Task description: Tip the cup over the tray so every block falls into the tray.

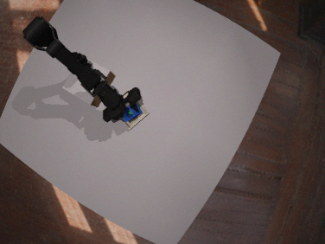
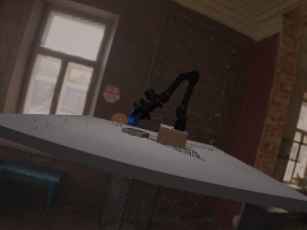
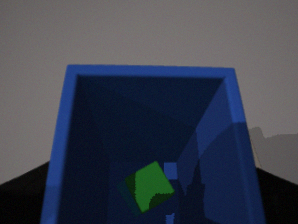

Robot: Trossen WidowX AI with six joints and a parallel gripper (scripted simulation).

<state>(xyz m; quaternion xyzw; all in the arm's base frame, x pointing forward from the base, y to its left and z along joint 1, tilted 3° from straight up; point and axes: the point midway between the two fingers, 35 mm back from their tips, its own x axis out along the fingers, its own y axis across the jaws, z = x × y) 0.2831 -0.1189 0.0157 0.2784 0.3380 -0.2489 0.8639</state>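
Now: the green block 1 cm to the left of my gripper tip and 1 cm behind it. Also, from my gripper tip: blue cup (2 cm below, 1 cm to the left, 1 cm behind).
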